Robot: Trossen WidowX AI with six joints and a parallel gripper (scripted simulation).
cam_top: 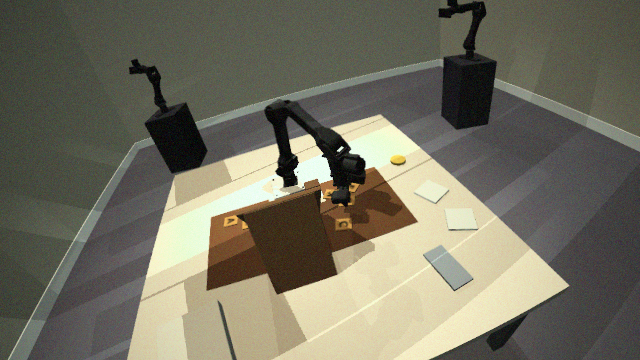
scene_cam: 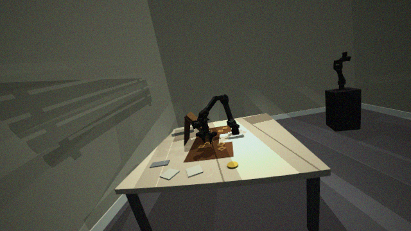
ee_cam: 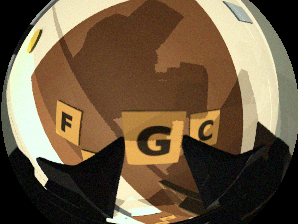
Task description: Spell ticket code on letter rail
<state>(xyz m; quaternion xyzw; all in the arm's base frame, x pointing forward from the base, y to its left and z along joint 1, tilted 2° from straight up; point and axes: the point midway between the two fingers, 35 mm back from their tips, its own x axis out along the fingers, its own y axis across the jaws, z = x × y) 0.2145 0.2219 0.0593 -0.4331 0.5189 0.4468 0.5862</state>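
Right now the tile marked c is 80 mm ahead of my gripper tip, 30 mm to the right of it and 40 mm below it. From my gripper tip the other things lie so: tile marked f 130 mm behind, 30 mm to the left, 40 mm below; brown mat 20 mm behind, 190 mm to the right, 40 mm below; orange tile marked g right at my gripper tip.
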